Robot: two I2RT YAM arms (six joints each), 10 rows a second.
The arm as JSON. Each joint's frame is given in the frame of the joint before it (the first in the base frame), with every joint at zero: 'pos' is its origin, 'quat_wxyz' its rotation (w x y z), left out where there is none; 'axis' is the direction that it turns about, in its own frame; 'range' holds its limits. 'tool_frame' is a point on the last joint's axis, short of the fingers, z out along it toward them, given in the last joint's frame.
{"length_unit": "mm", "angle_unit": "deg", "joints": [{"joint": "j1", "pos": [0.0, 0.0, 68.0], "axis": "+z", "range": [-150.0, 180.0]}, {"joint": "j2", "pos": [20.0, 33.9, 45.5], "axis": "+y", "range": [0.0, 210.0]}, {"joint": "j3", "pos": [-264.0, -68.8, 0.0], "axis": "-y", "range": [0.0, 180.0]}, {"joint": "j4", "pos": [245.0, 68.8, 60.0], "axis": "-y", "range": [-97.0, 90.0]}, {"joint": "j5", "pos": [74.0, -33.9, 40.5], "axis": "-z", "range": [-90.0, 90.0]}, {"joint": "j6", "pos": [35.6, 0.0, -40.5], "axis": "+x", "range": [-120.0, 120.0]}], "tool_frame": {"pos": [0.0, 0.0, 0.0], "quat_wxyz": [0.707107, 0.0, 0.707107, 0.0]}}
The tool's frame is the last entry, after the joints.
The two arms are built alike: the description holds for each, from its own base.
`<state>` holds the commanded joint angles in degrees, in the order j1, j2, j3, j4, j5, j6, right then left.
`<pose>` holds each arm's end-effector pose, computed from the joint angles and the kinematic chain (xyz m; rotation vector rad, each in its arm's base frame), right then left.
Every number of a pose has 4 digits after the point. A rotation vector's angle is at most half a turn.
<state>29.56 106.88 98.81 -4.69 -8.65 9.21 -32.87 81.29 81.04 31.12 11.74 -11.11</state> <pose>0.3924 0.2287 0.3670 -0.4322 1.7822 0.6160 0.2638 -0.1791 0.4892 0.3885 1.0040 -0.8002</pose>
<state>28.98 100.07 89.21 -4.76 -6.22 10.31 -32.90 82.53 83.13 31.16 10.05 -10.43</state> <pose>0.3685 0.2085 0.3567 -0.3814 1.8423 0.5757 0.2676 -0.1805 0.4952 0.3645 0.9905 -0.7761</pose>
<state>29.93 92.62 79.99 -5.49 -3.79 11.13 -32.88 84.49 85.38 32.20 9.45 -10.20</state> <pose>0.3354 0.1958 0.3481 -0.3597 1.8902 0.5486 0.2741 -0.1841 0.4997 0.3525 0.9679 -0.7682</pose>
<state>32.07 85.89 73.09 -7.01 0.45 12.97 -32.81 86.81 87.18 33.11 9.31 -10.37</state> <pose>0.3022 0.1890 0.3439 -0.3184 1.9252 0.5181 0.2834 -0.1896 0.4989 0.3471 0.9623 -0.7689</pose>
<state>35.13 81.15 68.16 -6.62 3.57 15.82 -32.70 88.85 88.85 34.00 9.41 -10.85</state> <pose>0.2751 0.1908 0.3410 -0.2847 1.9286 0.5364 0.2915 -0.1941 0.4985 0.3424 0.9550 -0.7761</pose>
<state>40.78 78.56 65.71 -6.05 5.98 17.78 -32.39 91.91 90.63 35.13 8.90 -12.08</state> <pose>0.2473 0.2084 0.3408 -0.3161 1.9174 0.5902 0.3059 -0.2006 0.4927 0.3219 0.9646 -0.7864</pose>
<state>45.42 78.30 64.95 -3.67 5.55 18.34 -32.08 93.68 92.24 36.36 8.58 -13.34</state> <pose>0.2294 0.2279 0.3418 -0.3828 1.8839 0.6715 0.3132 -0.2026 0.4933 0.3011 0.9518 -0.8000</pose>
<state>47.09 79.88 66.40 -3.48 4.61 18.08 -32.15 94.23 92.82 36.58 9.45 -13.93</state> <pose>0.2272 0.2402 0.3427 -0.4269 1.8795 0.7030 0.3144 -0.2045 0.4936 0.3108 0.9473 -0.8178</pose>
